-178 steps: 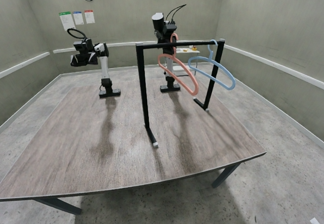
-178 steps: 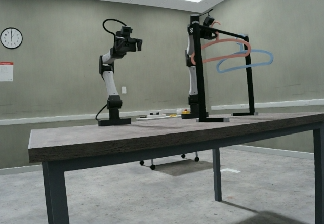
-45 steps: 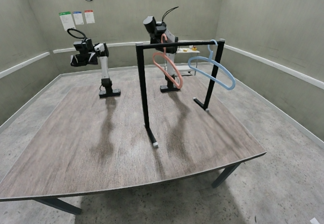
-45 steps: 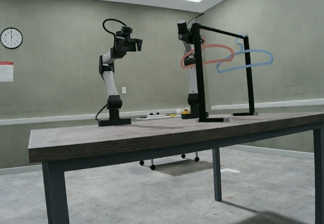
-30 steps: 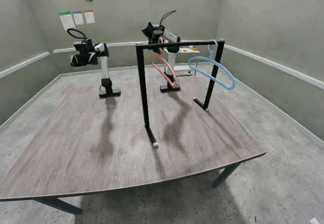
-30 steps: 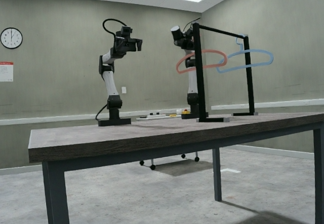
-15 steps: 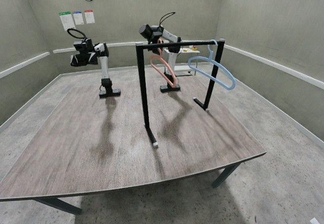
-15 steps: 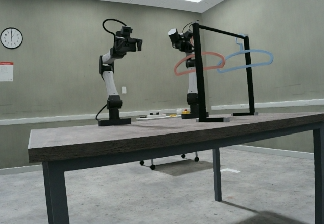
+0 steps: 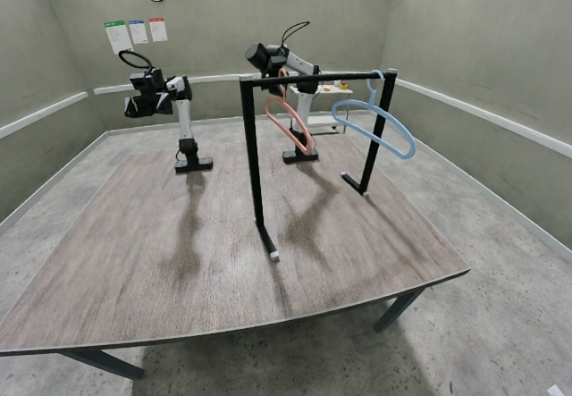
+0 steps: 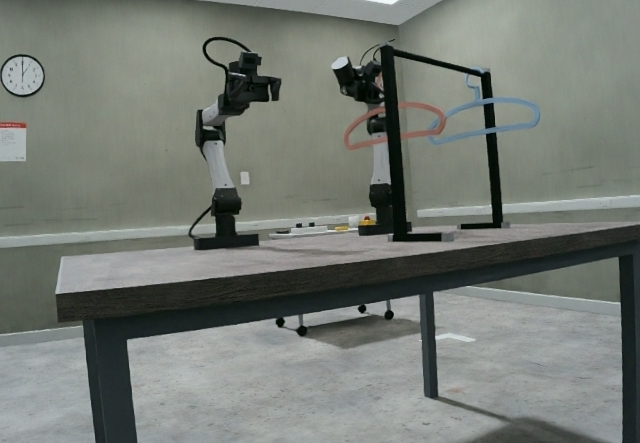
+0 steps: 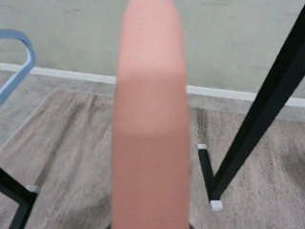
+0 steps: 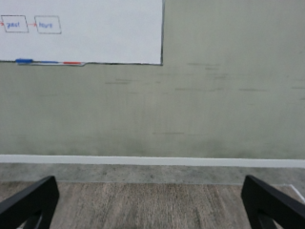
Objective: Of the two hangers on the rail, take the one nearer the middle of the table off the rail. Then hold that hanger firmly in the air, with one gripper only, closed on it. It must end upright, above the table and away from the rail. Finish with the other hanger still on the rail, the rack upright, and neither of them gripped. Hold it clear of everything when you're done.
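Now: the pink hanger 30 mm below my left hand. From my left hand the other things lie so: blue hanger: 90 mm ahead, 290 mm to the left, 20 mm below; black rack: 130 mm ahead, 120 mm to the left, 160 mm below.
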